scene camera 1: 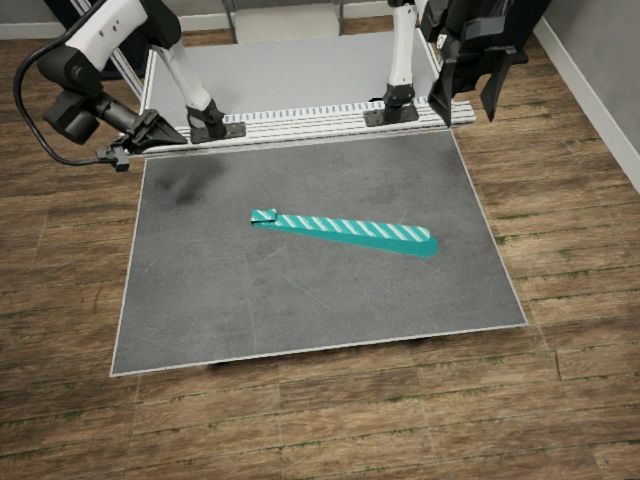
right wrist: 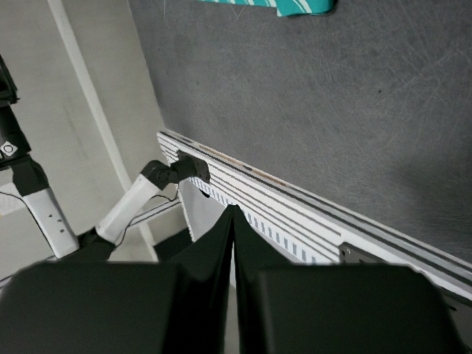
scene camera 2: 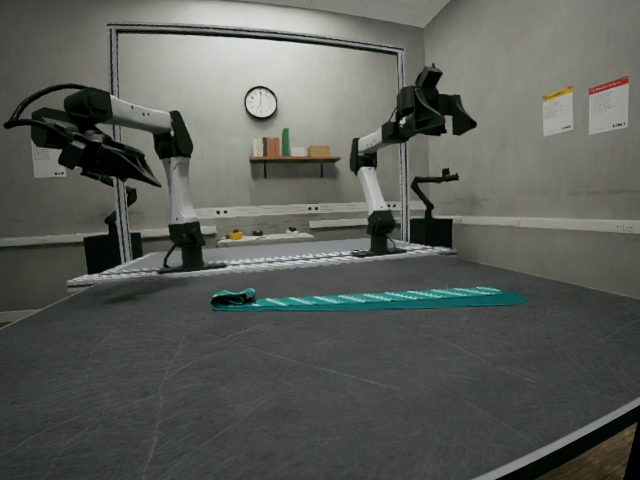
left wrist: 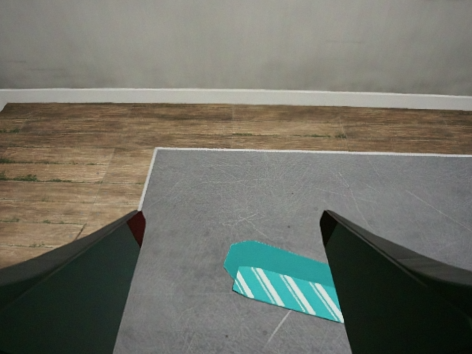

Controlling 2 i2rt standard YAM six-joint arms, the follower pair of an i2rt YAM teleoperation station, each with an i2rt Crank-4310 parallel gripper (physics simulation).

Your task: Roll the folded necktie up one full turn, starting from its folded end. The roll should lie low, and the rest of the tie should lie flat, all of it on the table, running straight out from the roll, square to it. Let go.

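Observation:
The teal necktie with white stripes (scene camera 1: 351, 229) (scene camera 2: 372, 301) (left wrist: 285, 290) lies flat on the grey table (scene camera 1: 310, 299) (scene camera 2: 310, 382), running from the left to the right of scene camera 1. A low roll (scene camera 1: 264, 215) (scene camera 2: 233, 298) sits at its left end, with loose layers showing at its side. The roll's edge (right wrist: 303, 6) shows at the top of the right wrist view. My right gripper (scene camera 1: 183, 141) (scene camera 2: 159, 184) (right wrist: 233, 209) is shut and empty, raised above the table's back left corner. My left gripper (scene camera 1: 470, 121) (left wrist: 232, 214) is open and empty, high at the back right, away from the tie.
The white mounting rail (scene camera 1: 299, 126) (scene camera 2: 289, 260) with both arm bases runs along the table's back edge. A metal frame (scene camera 2: 258, 33) stands behind the arms. A wall shelf (scene camera 2: 294, 159) with books hangs behind it.

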